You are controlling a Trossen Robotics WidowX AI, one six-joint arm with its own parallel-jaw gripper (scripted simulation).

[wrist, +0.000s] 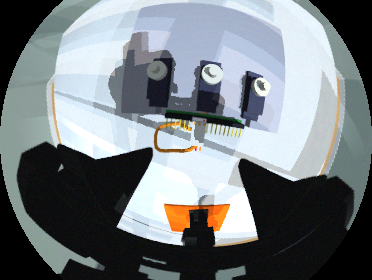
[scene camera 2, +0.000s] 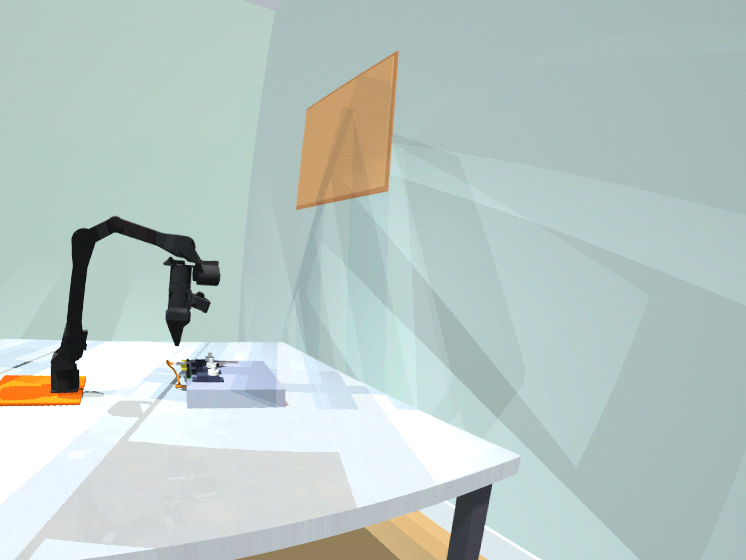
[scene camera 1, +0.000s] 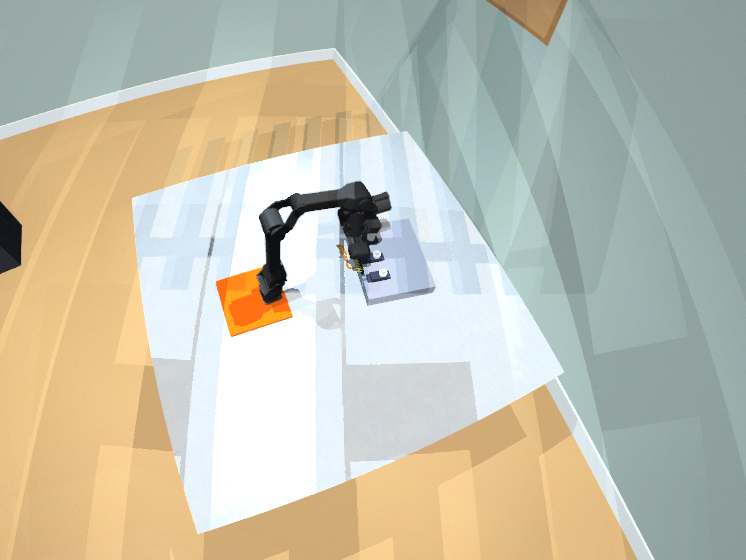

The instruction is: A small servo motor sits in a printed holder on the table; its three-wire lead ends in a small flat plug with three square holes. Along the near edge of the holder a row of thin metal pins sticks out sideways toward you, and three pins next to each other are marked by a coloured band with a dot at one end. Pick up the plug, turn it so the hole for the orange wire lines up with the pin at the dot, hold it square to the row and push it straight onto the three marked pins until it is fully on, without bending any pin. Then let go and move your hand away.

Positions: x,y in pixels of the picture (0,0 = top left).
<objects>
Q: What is my gripper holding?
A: Nothing.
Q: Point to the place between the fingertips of my gripper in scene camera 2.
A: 177,343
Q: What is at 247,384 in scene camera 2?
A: A grey printed holder.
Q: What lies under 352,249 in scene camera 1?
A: My gripper.
</objects>
